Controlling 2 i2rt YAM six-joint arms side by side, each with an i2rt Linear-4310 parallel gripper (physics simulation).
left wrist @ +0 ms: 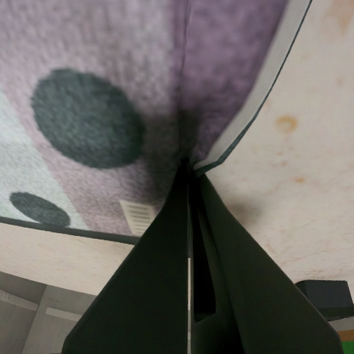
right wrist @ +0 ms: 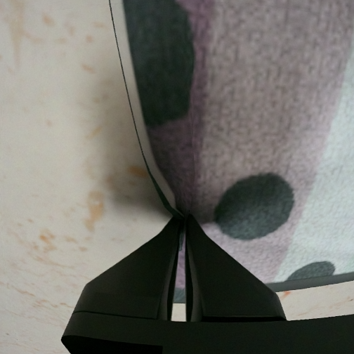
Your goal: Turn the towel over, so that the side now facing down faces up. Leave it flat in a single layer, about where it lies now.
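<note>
The towel (left wrist: 100,45) (right wrist: 270,100) is purple, mauve and pale green with dark spots, and has a pale and dark-green border. In the left wrist view its right side edge is drawn in and raised at the fingertips of my left gripper (left wrist: 191,167), which is shut on it. In the right wrist view its left side edge curves in to the fingertips of my right gripper (right wrist: 183,217), which is shut on it. The towel bends up along a crease at each gripper. A small striped pale label (left wrist: 138,217) shows near the near edge. The fingers hide the pinched cloth.
The towel lies on a pale, speckled table top (left wrist: 310,165) (right wrist: 55,150). Past the table edge at the lower left of the left wrist view is a grey surface (left wrist: 25,310). A dark block (left wrist: 326,297) and a green patch (left wrist: 348,347) show at the lower right.
</note>
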